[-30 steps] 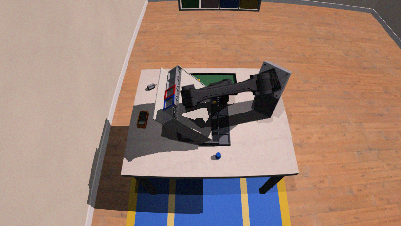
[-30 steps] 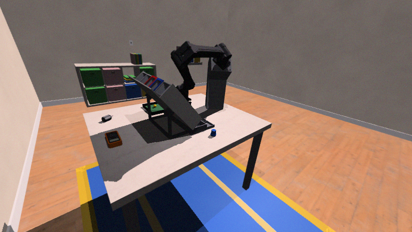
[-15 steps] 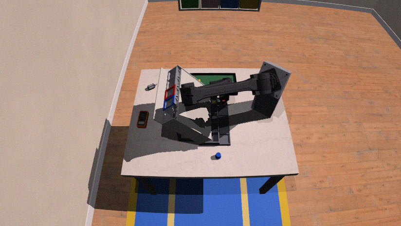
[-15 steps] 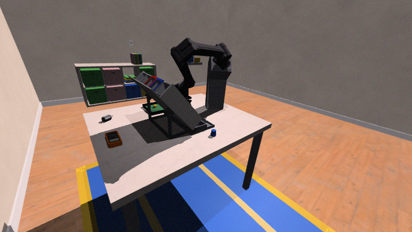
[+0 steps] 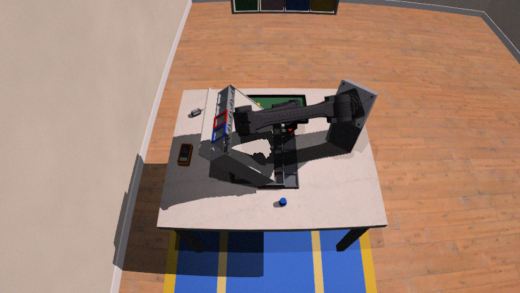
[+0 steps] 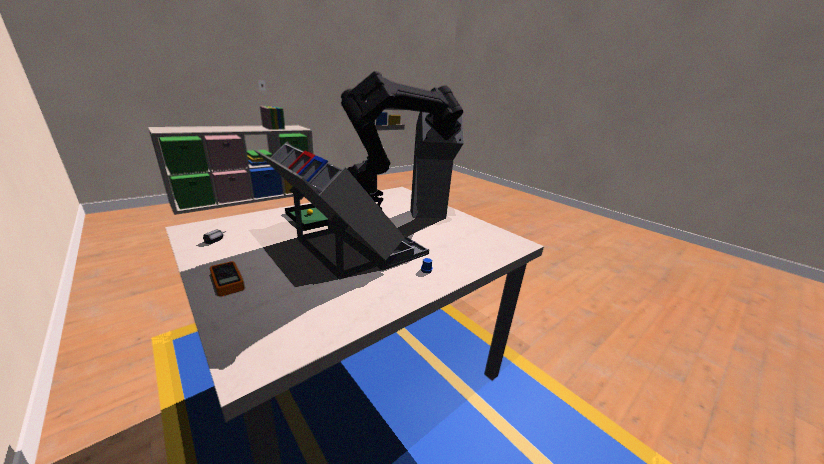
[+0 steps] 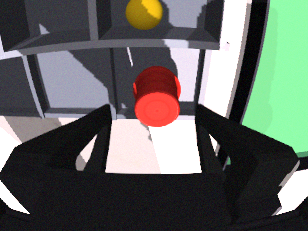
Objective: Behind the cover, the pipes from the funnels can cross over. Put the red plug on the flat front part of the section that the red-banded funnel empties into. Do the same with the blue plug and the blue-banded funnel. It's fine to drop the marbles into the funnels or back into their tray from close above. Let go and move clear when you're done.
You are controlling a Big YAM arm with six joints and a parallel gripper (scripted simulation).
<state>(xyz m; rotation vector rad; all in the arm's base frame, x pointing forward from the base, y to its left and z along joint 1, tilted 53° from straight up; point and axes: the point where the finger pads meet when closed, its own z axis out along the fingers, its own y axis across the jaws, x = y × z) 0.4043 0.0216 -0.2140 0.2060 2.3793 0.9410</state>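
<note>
Right now the green marble tray is 18 cm to the right of my hand, 8 cm ahead of it and 5 cm below it. Also, from my hand: sloped grey cover: 18 cm ahead, 16 cm to the left, 15 cm above; orange device: 56 cm ahead, 18 cm to the left, 4 cm below.
</note>
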